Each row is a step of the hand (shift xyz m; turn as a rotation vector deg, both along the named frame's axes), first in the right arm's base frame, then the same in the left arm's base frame.
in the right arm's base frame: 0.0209 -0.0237 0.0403 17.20 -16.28 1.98
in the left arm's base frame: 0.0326 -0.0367 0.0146 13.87 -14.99 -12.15
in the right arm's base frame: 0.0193 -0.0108 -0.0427 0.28 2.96 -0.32
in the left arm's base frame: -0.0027 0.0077 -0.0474 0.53 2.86 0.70
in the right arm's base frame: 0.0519 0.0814 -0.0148 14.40 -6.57 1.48
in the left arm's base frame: 0.0515 0.0828 -0.0054 12.54 -6.00 -7.71
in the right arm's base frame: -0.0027 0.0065 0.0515 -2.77 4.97 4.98
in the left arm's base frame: 0.0207 -0.0144 0.0455 0.38 2.49 7.13
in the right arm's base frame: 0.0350 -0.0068 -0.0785 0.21 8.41 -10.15
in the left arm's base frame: -0.0035 0.0261 -0.0821 -2.99 11.72 -5.25
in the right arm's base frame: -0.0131 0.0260 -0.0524 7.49 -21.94 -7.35
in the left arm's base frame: -0.0305 0.0439 -0.0271 0.40 -16.95 -17.44
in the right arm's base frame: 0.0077 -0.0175 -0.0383 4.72 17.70 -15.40
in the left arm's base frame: -0.0121 -0.0007 -0.0411 0.10 22.51 -8.12
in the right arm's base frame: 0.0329 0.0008 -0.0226 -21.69 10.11 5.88
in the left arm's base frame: 0.0197 0.0110 -0.0329 -15.37 6.04 18.29
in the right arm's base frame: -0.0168 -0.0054 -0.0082 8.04 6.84 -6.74
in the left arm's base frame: -0.0193 -0.0025 -0.0011 5.24 9.28 -6.58
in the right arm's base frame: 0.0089 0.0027 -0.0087 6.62 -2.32 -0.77
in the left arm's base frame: 0.0046 0.0063 -0.0101 5.24 -1.54 -4.47
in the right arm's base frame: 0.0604 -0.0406 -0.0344 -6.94 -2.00 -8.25
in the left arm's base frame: 0.0333 -0.0212 -0.0702 -10.02 1.10 -4.31
